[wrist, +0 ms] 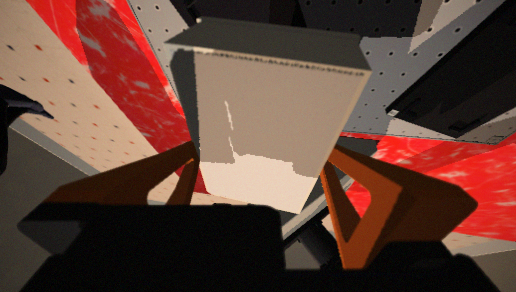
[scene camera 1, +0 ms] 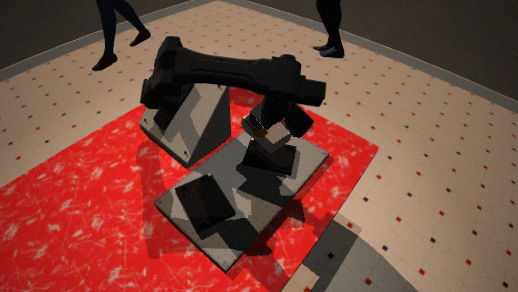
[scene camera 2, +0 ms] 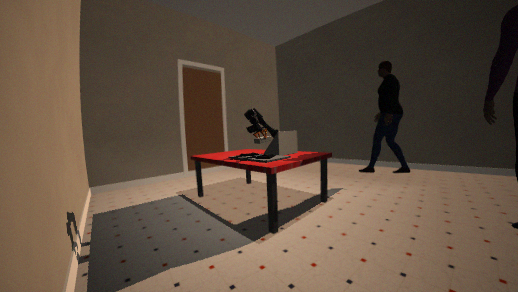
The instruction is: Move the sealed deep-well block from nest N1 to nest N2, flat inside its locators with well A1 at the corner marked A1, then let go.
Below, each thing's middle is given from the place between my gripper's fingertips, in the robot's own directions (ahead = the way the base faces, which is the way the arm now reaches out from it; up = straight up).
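The pale grey block (scene camera 1: 278,135) is 1 cm below my gripper, and going by their middles, it's the nearest to my gripper of the things named here. Then there's the perforated grey plate (scene camera 1: 255,194): my gripper is 7 cm to the left of it, 1 cm short of it and 17 cm above it.
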